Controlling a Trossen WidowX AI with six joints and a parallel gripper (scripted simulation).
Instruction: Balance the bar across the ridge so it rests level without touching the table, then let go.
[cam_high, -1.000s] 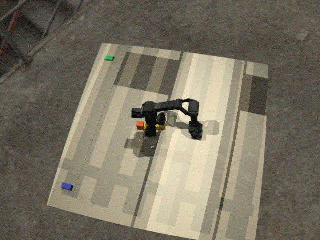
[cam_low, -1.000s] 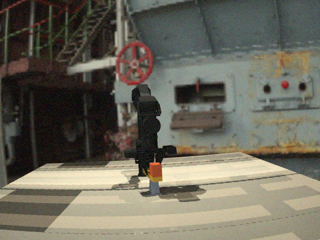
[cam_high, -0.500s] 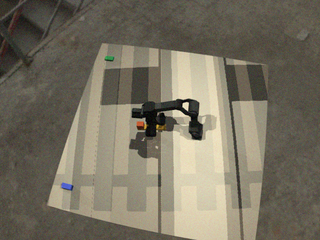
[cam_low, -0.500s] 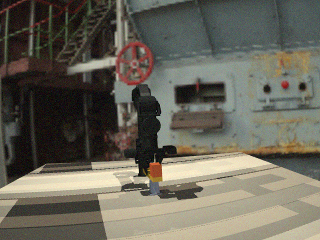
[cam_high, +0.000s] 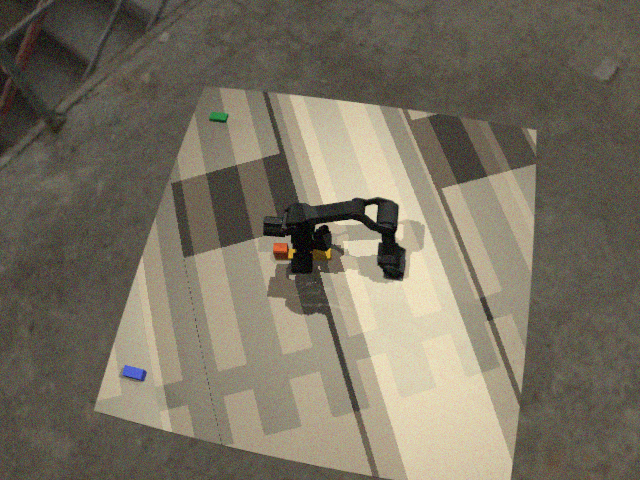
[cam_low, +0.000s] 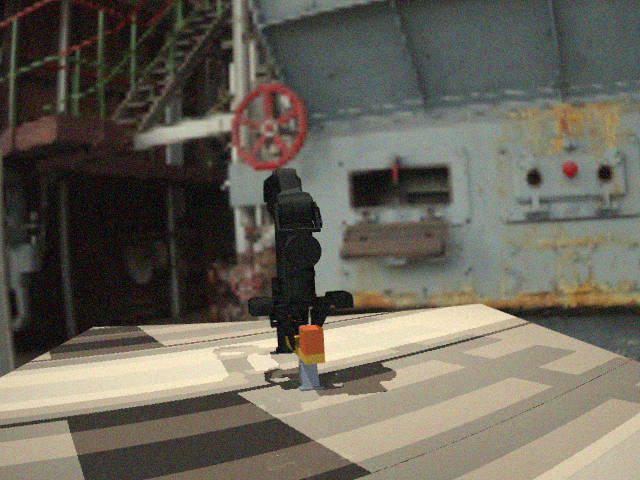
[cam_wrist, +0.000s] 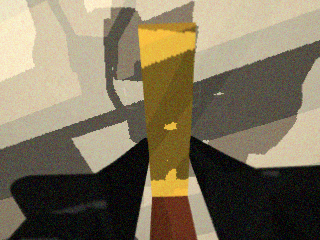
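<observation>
The small grey-blue ridge lies 30 mm ahead of my gripper tip, 10 mm to the left of it and 10 mm below it. The rest, counted from my gripper tip: green block 520 mm to the right, 460 mm ahead, 60 mm below; then blue block 480 mm to the left, 460 mm ahead, 50 mm below.
</observation>
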